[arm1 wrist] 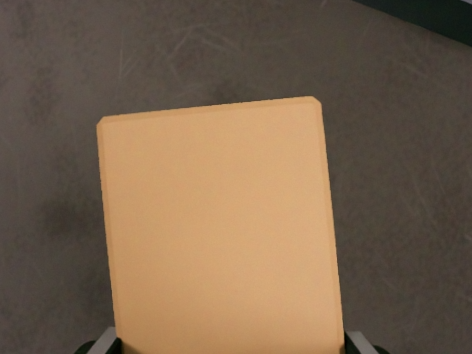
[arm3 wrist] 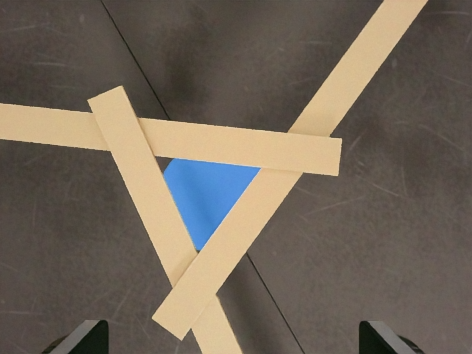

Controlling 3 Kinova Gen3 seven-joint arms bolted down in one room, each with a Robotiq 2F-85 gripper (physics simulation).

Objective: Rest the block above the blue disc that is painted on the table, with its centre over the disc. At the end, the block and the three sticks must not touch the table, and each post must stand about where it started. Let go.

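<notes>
The block [arm1 wrist: 220,215] is a tan, flat-faced box with chamfered edges. Arm1's gripper [arm1 wrist: 233,344] is shut on it, a fingertip at each side low in the arm1 wrist view. In the arm3 wrist view three pale sticks overlap in a triangle: a crosswise stick [arm3 wrist: 215,145] lies over a diagonal stick [arm3 wrist: 252,210], which lies over a left stick [arm3 wrist: 152,200], which lies over the crosswise one. The blue disc [arm3 wrist: 207,195] shows through their opening, partly hidden. Arm3's gripper [arm3 wrist: 234,337] is open, its fingertips wide apart near the lower edge. Arm2's gripper and the posts do not show.
The dark grey, scratched table [arm1 wrist: 400,200] [arm3 wrist: 390,240] lies below. A thin dark line runs slantwise across it beneath the sticks in the arm3 wrist view. A dark band [arm1 wrist: 430,22] crosses the top right corner of the arm1 wrist view.
</notes>
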